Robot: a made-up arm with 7 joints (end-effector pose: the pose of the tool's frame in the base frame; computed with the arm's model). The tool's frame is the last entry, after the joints. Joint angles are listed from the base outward.
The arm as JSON. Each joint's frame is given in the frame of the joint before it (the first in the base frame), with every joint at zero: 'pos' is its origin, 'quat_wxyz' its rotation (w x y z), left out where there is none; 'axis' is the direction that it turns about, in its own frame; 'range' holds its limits. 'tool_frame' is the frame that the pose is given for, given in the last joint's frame.
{
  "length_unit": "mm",
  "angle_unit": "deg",
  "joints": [
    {
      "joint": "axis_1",
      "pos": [
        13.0,
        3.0,
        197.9
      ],
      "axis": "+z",
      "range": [
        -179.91,
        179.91
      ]
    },
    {
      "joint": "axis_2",
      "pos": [
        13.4,
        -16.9,
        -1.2
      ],
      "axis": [
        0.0,
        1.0,
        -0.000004
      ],
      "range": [
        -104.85,
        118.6
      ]
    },
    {
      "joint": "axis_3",
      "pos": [
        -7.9,
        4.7,
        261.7
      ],
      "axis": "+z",
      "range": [
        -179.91,
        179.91
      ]
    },
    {
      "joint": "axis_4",
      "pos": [
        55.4,
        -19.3,
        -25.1
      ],
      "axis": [
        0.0,
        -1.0,
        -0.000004
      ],
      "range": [
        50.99,
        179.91
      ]
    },
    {
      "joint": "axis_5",
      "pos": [
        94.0,
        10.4,
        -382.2
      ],
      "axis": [
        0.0,
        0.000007,
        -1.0
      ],
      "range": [
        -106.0,
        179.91
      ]
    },
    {
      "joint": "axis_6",
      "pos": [
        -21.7,
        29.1,
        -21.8
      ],
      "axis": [
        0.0,
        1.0,
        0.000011
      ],
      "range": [
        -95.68,
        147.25
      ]
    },
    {
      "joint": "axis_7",
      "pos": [
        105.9,
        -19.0,
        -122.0
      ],
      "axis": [
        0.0,
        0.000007,
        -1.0
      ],
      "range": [
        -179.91,
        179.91
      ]
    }
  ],
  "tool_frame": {
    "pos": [
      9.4,
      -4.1,
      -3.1
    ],
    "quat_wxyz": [
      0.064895,
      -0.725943,
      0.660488,
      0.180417
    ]
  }
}
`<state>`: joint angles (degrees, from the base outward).
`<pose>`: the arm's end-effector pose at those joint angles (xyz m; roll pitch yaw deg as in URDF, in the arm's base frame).
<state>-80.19 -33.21 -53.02 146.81 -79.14 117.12 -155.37</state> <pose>-0.3644 0.2688 0.7206 135.83 10.21 -141.96</pose>
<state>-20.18 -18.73 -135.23 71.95 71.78 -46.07 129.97</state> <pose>-0.5467 -0.0764 0.2775 102.67 -3.53 -131.37</pose>
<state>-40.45 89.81 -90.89 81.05 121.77 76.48 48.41</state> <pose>-0.1490 -0.6815 0.1241 150.42 51.23 69.67</pose>
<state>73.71 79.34 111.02 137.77 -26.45 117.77 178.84</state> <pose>-0.2179 0.5891 0.3695 149.85 -41.25 -110.17</pose>
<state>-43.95 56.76 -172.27 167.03 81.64 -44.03 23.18</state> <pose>0.4943 -0.2730 0.6147 39.43 -71.71 132.99</pose>
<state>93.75 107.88 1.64 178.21 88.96 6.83 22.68</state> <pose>0.0600 0.7740 -0.0134 82.47 69.39 -175.17</pose>
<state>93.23 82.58 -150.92 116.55 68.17 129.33 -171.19</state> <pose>0.3358 0.4487 0.5259 134.07 40.17 67.40</pose>
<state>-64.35 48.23 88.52 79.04 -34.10 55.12 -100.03</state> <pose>0.6235 0.1230 0.2769 179.47 -8.29 42.02</pose>
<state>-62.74 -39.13 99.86 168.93 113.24 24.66 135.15</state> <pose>-0.1575 0.4663 0.8214 49.16 3.21 -174.53</pose>
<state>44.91 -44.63 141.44 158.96 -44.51 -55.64 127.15</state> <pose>-0.3042 -0.4108 0.6180 -67.15 4.71 -150.26</pose>
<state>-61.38 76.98 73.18 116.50 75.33 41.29 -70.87</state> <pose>0.7375 -0.3016 0.2034 -35.33 39.49 -4.76</pose>
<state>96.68 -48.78 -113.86 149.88 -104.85 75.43 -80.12</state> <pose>0.2719 -0.6728 0.5335 121.15 -25.79 -61.94</pose>
